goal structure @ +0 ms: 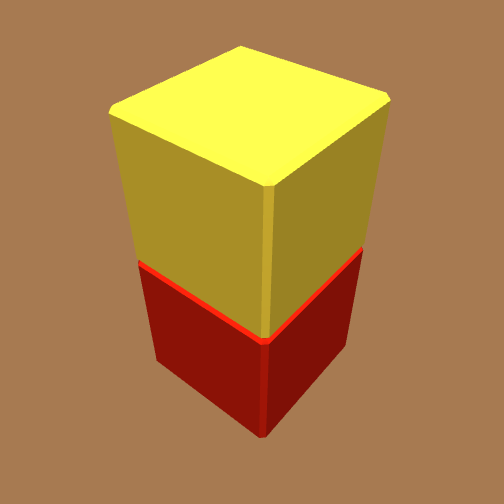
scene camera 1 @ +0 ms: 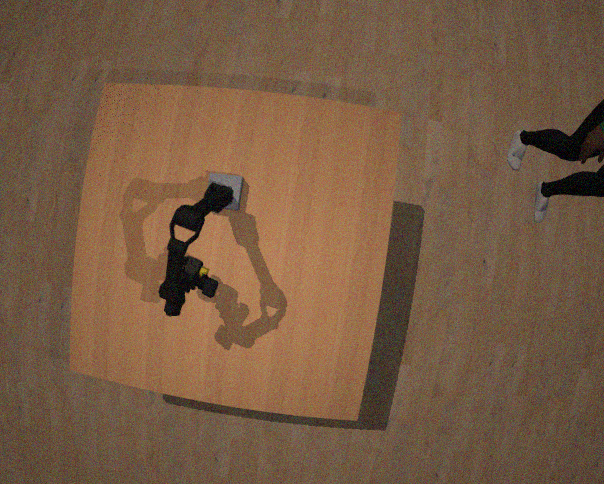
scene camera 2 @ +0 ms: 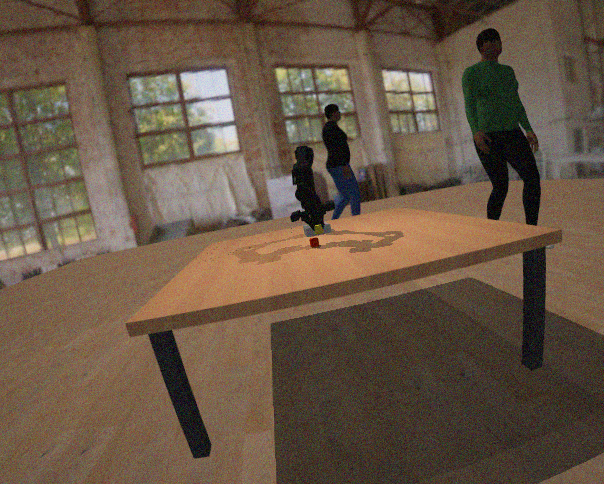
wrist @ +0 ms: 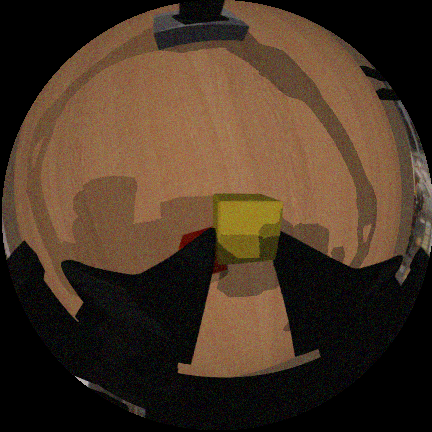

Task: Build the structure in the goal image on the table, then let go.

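Seen in the pictures: gripper, fingertip midpoint: (scene camera 1: 202,273) (scene camera 2: 319,229) (wrist: 243,235); arm's base, link origin: (scene camera 1: 223,195).
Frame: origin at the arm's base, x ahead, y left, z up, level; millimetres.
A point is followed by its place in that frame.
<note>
My gripper (scene camera 1: 203,273) {x 286, y -93, z 19 mm} (scene camera 2: 317,226) {x 286, y -93, z 19 mm} (wrist: 243,235) {x 286, y -93, z 19 mm} is shut on a yellow cube (scene camera 1: 203,270) {x 272, y -84, z 36 mm} (scene camera 2: 318,229) {x 294, y -98, z 22 mm} (wrist: 249,219) {x 272, y -89, z 37 mm}, with one finger on each side of it. The cube is held above the table, and its shadow falls apart from it in the wrist view. A red cube (scene camera 2: 314,242) {x 319, y -133, z -24 mm} (wrist: 194,239) rests on the table. In the wrist view it is lower than the yellow cube and mostly hidden behind the left finger. In scene camera 1 the red cube does not show.
The arm's grey base plate (scene camera 1: 235,190) {x -17, y 47, z -1 mm} (wrist: 200,35) {x 43, y -14, z -28 mm} sits on the wooden table (scene camera 1: 312,226) {x 134, y 327, z -43 mm} (scene camera 2: 453,226) {x 571, y 374, z -43 mm}. Arm shadows cross the table top. A person in a green top (scene camera 2: 491,95) and a person in a black top (scene camera 2: 336,143) stand beyond the table.
</note>
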